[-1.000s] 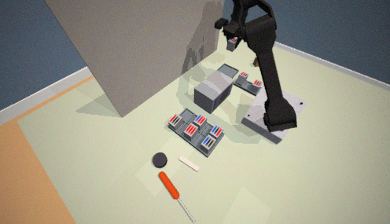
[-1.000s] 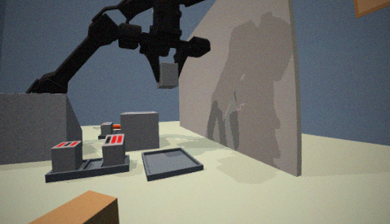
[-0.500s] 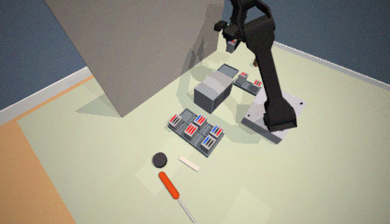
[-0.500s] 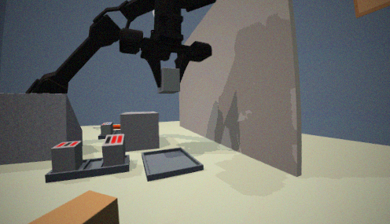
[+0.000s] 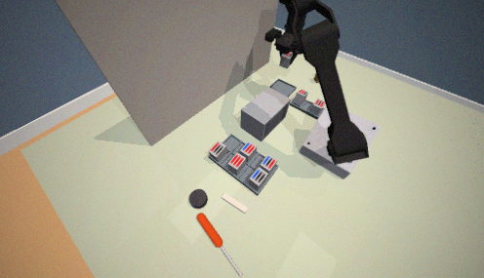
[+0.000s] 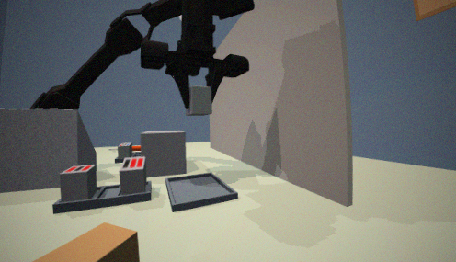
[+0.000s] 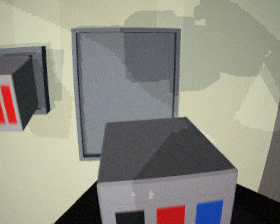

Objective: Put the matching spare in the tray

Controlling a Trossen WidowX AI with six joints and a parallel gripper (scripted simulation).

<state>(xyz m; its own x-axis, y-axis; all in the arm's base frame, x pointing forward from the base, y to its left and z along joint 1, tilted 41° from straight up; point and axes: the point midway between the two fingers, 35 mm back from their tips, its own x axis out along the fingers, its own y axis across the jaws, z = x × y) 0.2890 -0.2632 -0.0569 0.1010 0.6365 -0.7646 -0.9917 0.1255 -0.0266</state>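
The shallow tray lies 140 mm below my gripper tip and 10 mm to the left of it. The rest, counted from my gripper tip: spare block: 20 mm above; rack: 140 mm below, 140 mm behind, 40 mm to the left; mounted unit: 220 mm to the left, 90 mm below, 20 mm behind.
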